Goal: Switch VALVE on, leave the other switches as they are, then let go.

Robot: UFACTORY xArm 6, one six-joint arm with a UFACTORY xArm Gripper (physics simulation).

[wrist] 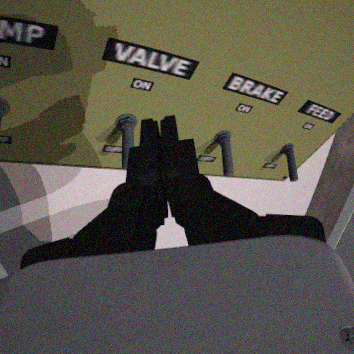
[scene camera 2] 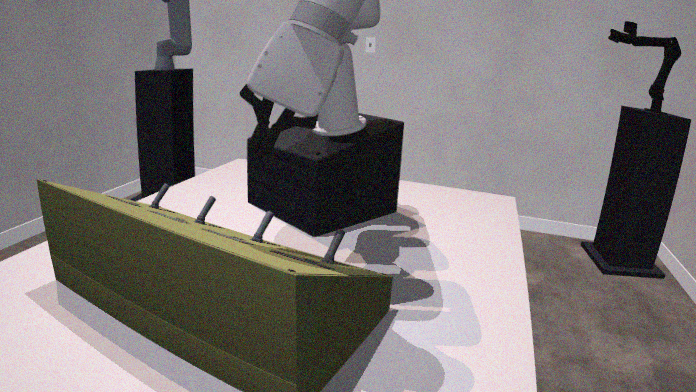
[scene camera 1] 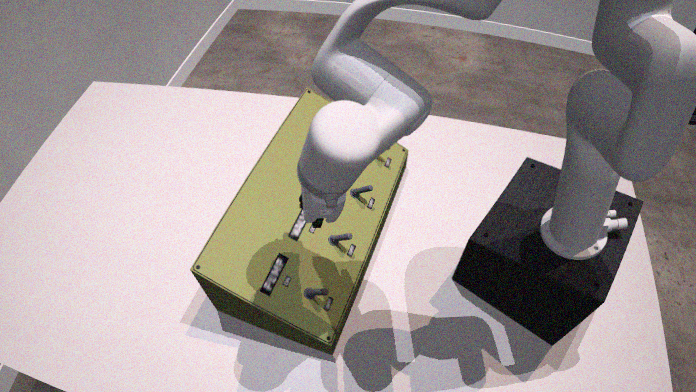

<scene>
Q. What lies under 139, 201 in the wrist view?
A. My gripper.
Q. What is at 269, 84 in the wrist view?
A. An olive switch panel.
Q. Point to an olive switch panel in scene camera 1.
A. At 262, 258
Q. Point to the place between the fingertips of my gripper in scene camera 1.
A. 308, 203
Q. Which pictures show my gripper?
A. The wrist view, scene camera 2 and scene camera 1: all of them.
</scene>
